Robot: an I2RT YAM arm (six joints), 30 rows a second.
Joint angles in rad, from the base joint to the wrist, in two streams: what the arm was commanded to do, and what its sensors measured. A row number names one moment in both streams.
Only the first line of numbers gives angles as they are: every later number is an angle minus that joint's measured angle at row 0.
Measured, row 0:
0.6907, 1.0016, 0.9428, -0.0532, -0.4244, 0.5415
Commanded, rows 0 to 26:
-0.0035, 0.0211, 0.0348, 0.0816, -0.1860, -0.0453
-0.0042, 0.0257, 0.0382, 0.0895, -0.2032, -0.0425
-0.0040, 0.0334, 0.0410, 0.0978, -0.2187, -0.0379
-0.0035, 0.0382, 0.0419, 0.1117, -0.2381, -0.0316
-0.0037, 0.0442, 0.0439, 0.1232, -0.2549, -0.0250
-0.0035, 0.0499, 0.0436, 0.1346, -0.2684, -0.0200
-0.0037, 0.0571, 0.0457, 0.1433, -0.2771, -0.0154
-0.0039, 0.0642, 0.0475, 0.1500, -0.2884, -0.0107
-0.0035, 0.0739, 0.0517, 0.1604, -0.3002, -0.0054
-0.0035, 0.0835, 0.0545, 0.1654, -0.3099, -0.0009
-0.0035, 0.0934, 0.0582, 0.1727, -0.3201, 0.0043
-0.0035, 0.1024, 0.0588, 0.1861, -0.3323, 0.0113
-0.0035, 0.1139, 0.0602, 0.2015, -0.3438, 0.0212
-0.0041, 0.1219, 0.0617, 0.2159, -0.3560, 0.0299
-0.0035, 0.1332, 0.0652, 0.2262, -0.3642, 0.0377
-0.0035, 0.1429, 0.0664, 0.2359, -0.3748, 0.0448
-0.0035, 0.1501, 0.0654, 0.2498, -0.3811, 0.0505
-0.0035, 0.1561, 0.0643, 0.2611, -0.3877, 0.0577
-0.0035, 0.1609, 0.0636, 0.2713, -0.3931, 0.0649
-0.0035, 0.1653, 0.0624, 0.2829, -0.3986, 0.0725
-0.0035, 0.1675, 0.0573, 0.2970, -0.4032, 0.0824
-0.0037, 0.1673, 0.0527, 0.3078, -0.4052, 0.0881
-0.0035, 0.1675, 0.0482, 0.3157, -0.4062, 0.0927
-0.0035, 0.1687, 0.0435, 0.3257, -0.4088, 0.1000
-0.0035, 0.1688, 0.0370, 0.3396, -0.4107, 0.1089
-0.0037, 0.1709, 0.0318, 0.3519, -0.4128, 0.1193
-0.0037, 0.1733, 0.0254, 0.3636, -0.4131, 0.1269
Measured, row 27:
-0.0019, 0.1732, 0.0294, 0.2727, -0.3796, 0.0835
